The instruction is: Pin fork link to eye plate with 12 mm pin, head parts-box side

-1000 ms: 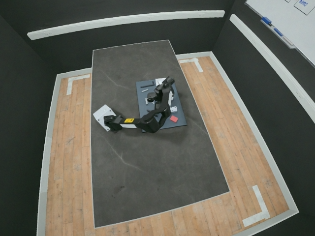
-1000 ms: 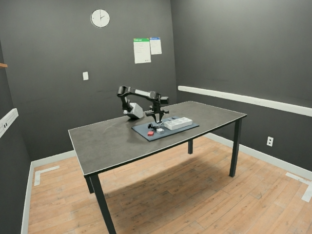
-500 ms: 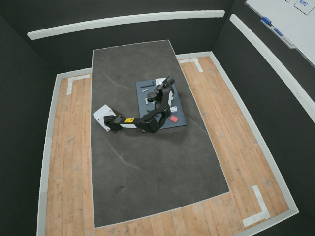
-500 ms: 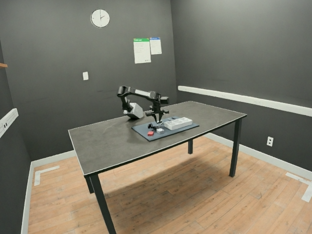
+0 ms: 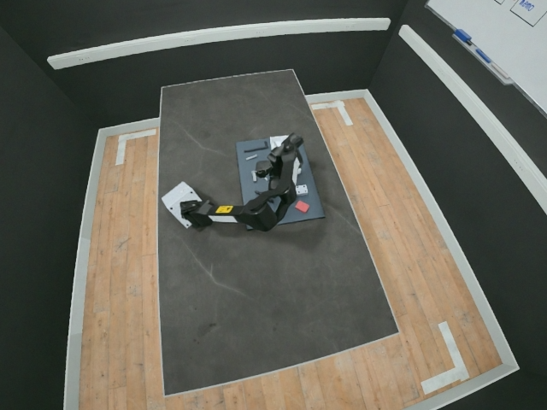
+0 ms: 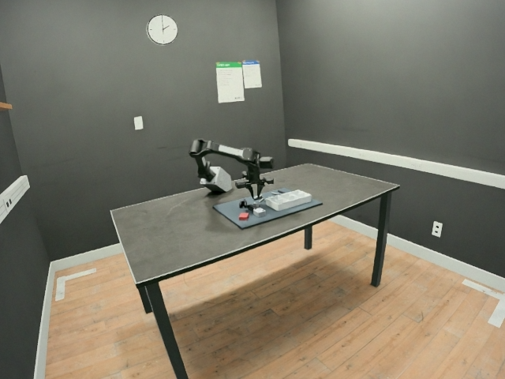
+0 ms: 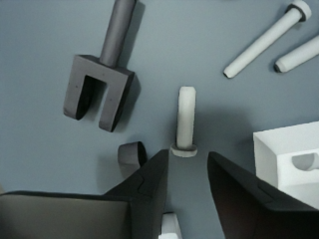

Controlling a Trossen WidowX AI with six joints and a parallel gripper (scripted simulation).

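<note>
Right now the eye plate is 10 mm ahead of my hand, 50 mm to the right of it and 70 mm below it. Round my hand: grey block: 90 mm ahead, 70 mm to the right, 60 mm below; then red block: 60 mm ahead, 140 mm to the right, 70 mm below; then blue-grey mat: 20 mm ahead, 50 mm to the left, 80 mm below.
</note>
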